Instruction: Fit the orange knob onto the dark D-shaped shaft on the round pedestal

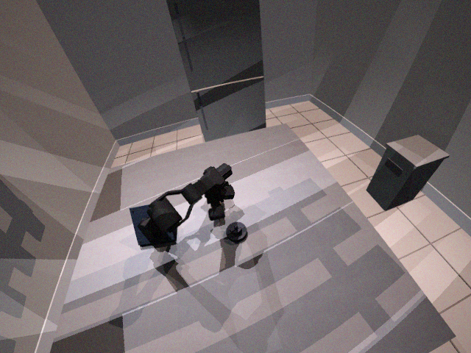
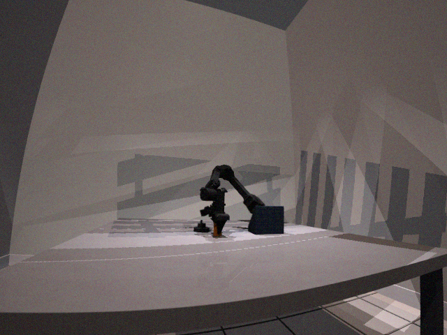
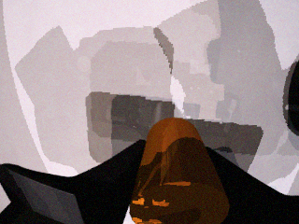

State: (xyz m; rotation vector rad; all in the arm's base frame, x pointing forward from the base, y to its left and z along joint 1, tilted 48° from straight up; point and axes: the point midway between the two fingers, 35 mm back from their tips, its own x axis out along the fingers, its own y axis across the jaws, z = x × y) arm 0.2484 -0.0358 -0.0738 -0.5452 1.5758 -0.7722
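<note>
The round pedestal lies 130 mm to the right of my gripper tip, 50 mm ahead of it and 20 mm above it. The rest, counted from my gripper tip: orange knob (20 mm above).
</note>
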